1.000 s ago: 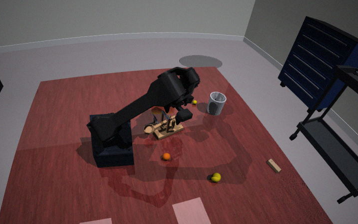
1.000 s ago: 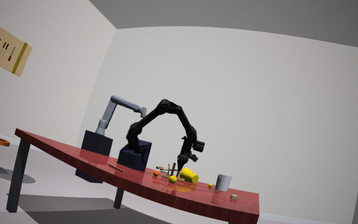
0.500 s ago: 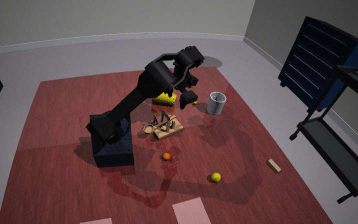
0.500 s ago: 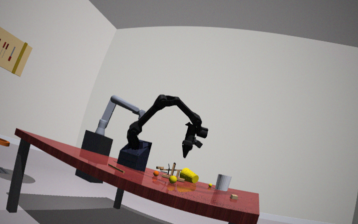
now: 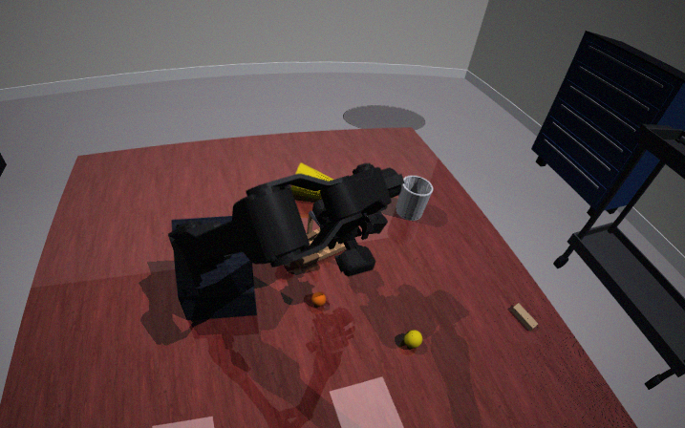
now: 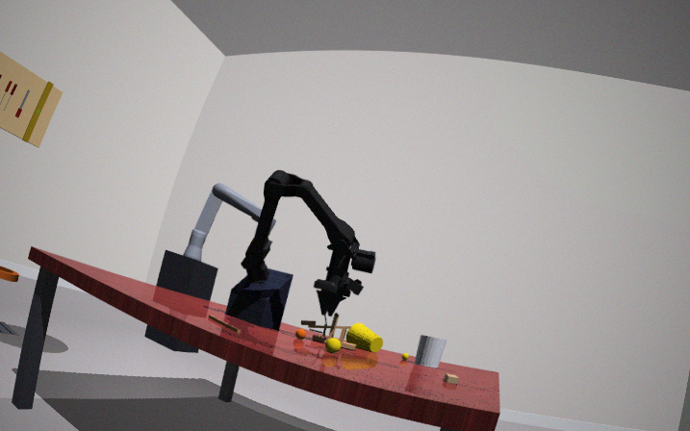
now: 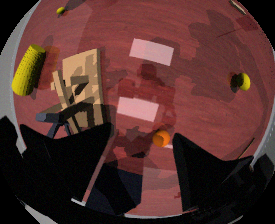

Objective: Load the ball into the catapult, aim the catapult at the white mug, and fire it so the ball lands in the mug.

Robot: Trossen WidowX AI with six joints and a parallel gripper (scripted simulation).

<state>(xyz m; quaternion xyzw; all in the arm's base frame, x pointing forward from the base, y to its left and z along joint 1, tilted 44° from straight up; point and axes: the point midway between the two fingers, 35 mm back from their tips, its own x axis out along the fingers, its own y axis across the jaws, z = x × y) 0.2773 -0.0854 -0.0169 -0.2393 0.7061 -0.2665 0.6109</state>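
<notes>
Now: the orange ball 50 mm behind my gripper tip, 40 mm to the right of it and 80 mm below it. The rest, counted from my gripper tip: white mug 320 mm ahead, 180 mm to the left, 60 mm below; then wooden catapult 30 mm behind, 120 mm to the left, 40 mm below; then small yellow ball 230 mm ahead, 260 mm to the left, 80 mm below.
</notes>
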